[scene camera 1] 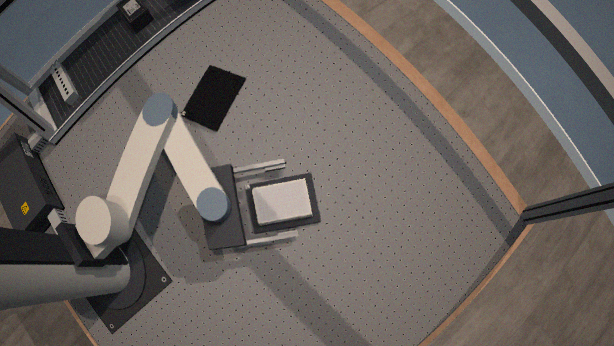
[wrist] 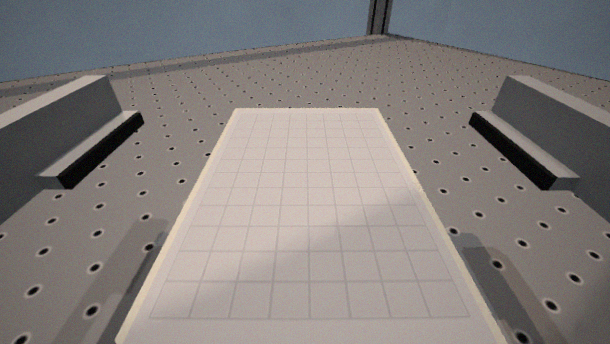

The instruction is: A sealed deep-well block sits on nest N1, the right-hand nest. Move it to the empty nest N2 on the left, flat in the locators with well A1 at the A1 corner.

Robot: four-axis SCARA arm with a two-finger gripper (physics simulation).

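Frame: origin at the arm's base, x ahead, y left, z up, level; millimetres.
Where they show: gripper, fingertip midpoint: (scene camera 1: 291,197) (wrist: 306,98); arm's base, link origin: (scene camera 1: 112,267).
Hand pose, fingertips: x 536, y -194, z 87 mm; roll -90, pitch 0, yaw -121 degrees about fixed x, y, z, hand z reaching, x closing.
Note:
Things, the pixels of their top centre, and the offset from my fingertips. "pt": a spot on its surface instead. Level surfaces: height alone.
- sealed deep-well block, top centre: (wrist: 307,172) (scene camera 1: 281,201) 20 mm back, 11 mm left, 21 mm down
- nest N1, surface spot: (scene camera 1: 315,210) pt 27 mm ahead, 53 mm right, 62 mm down
- black nest N2, top centre: (scene camera 1: 212,95) 21 mm ahead, 350 mm left, 60 mm down
- dark tray, surface height: 26 mm down
- black box, surface spot: (scene camera 1: 134,14) pt 13 mm back, 729 mm left, 45 mm up
- white slotted strip, surface spot: (scene camera 1: 65,84) pt 323 mm back, 731 mm left, 20 mm up
- frame post, surface spot: (scene camera 1: 570,204) pt 468 mm ahead, 494 mm right, 204 mm up
The sealed deep-well block (scene camera 1: 282,201) (wrist: 307,215), with a pale gridded top, sits on nest N1 (scene camera 1: 315,210), a dark plate with a small light mark at its upper left corner in the scene view. The black nest N2 (scene camera 1: 215,97) is empty and lies turned at an angle, with a small light mark at its lower left corner. My gripper (scene camera 1: 291,198) (wrist: 306,98) is open. Its fingers stand apart on either side of the block, with a gap on each side and nothing between the pads touching it. Their exact height beside the block is unclear.
The arm's forearm (scene camera 1: 192,160) passes near N2's lower left side. A dark tray (scene camera 1: 102,62) at the upper left holds a black box (scene camera 1: 134,14) and a white slotted strip (scene camera 1: 65,84). A frame post (scene camera 1: 570,204) (wrist: 379,17) stands at the bench corner.

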